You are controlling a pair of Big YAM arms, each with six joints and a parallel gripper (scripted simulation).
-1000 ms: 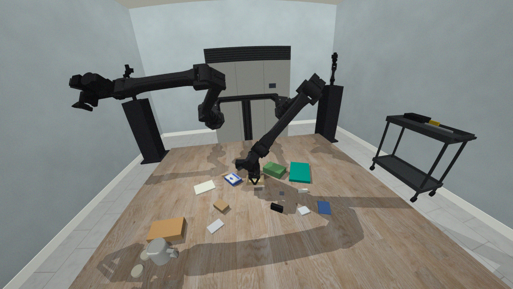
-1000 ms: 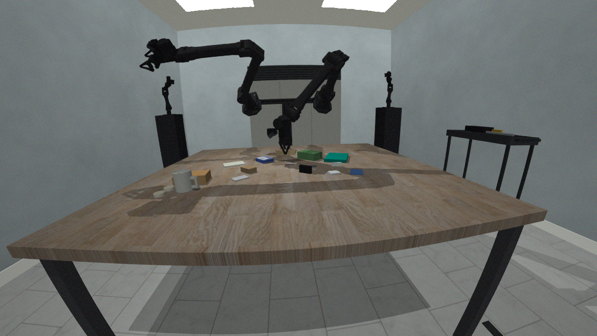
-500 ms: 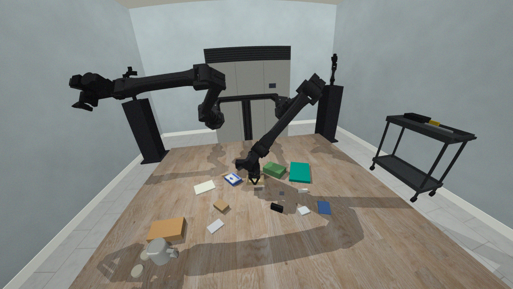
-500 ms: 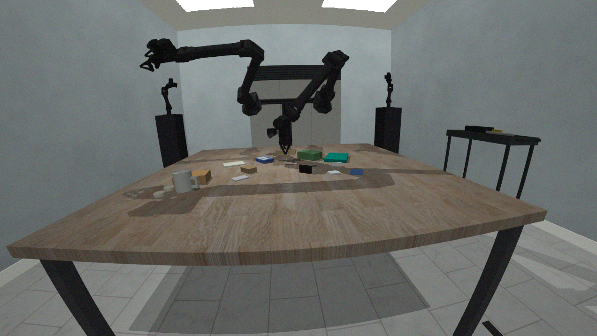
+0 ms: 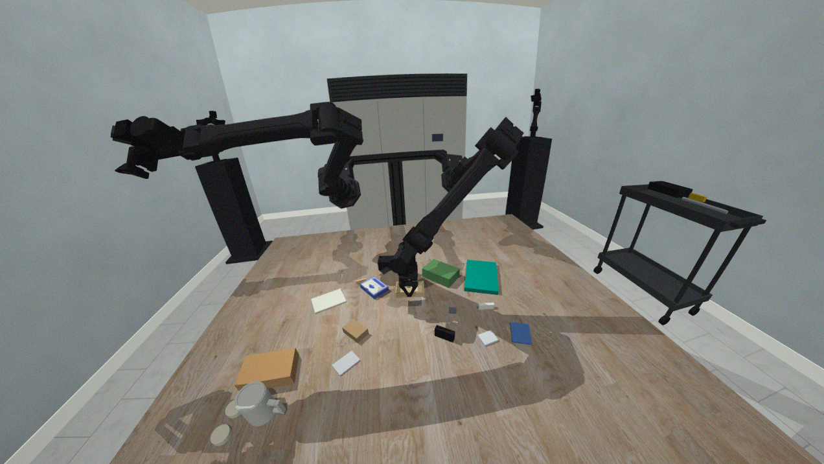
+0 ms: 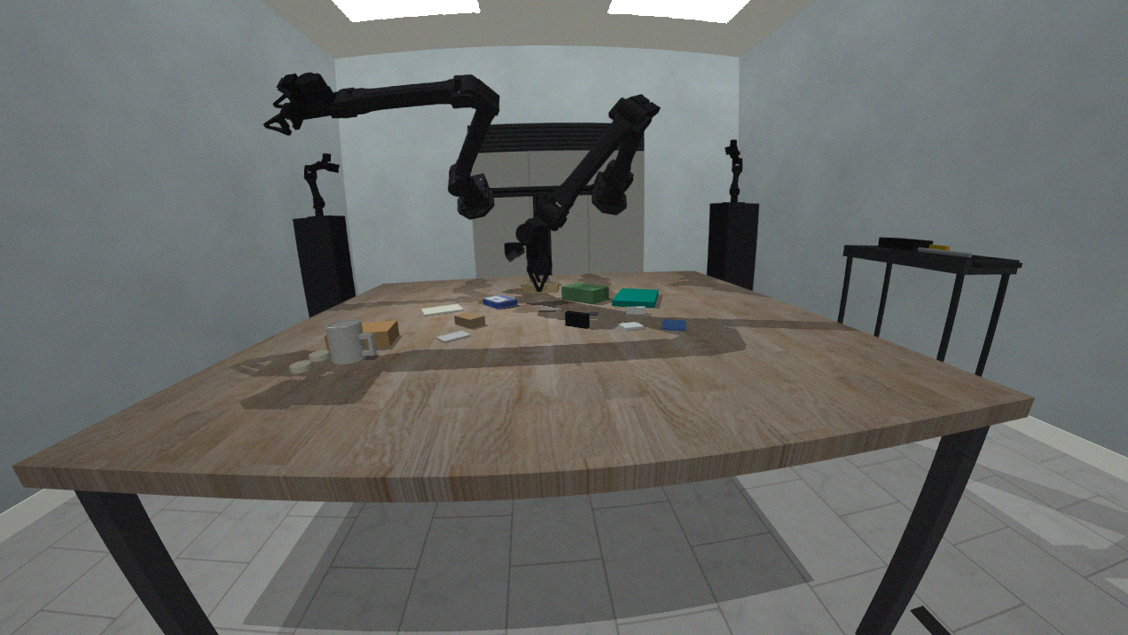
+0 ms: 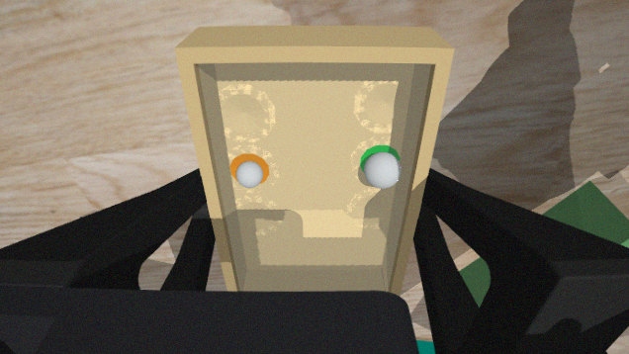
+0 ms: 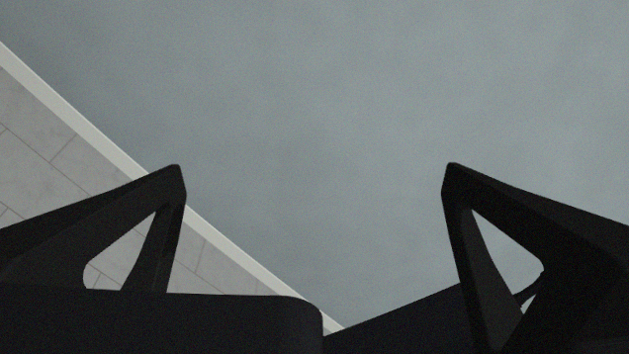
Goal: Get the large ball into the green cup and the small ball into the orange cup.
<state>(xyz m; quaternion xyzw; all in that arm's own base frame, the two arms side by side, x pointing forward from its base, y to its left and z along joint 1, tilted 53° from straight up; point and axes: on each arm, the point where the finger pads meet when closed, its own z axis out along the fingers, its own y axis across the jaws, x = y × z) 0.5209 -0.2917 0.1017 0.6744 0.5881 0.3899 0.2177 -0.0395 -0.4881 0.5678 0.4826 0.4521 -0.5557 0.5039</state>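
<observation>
The covered wooden puzzle is 10 mm below my left hand. From my left hand the other things lie so: green block 140 mm behind, 170 mm to the left, 60 mm below; then black block 190 mm ahead, 80 mm to the left, 60 mm below; then tan block 100 mm ahead, 220 mm to the right, 70 mm below.
</observation>
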